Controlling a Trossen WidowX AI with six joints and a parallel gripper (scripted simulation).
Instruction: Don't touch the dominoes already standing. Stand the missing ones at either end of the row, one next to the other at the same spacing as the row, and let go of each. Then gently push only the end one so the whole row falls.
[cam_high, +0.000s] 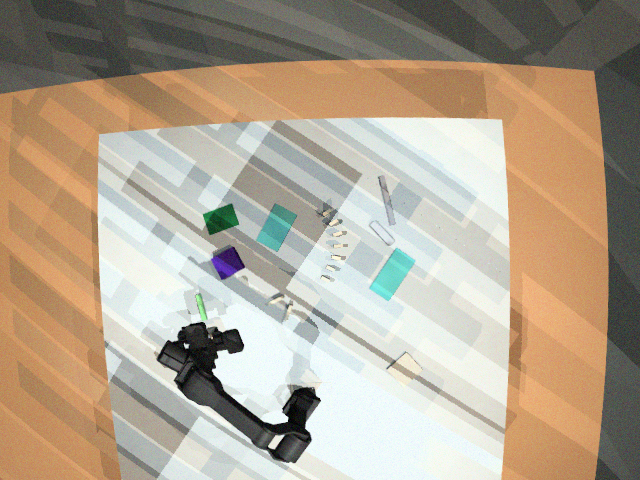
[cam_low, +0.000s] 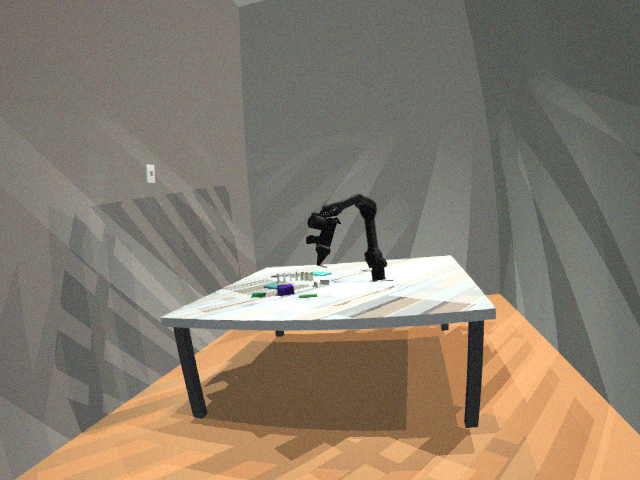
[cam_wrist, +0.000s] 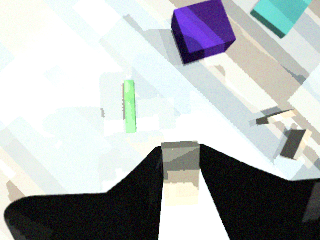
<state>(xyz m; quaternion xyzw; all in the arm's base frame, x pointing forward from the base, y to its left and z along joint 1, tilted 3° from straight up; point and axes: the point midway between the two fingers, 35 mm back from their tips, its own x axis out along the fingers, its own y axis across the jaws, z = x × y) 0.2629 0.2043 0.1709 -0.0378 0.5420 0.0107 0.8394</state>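
Now: the light green stick 5 cm ahead of my gripper tip, 6 cm to the left of it and 12 cm below it. Also, from my gripper tip: cream tile 25 cm behind, 52 cm to the right, 13 cm below; purple block 17 cm ahead, 5 cm to the right, 11 cm below; green tile 30 cm ahead, 5 cm to the right, 13 cm below.
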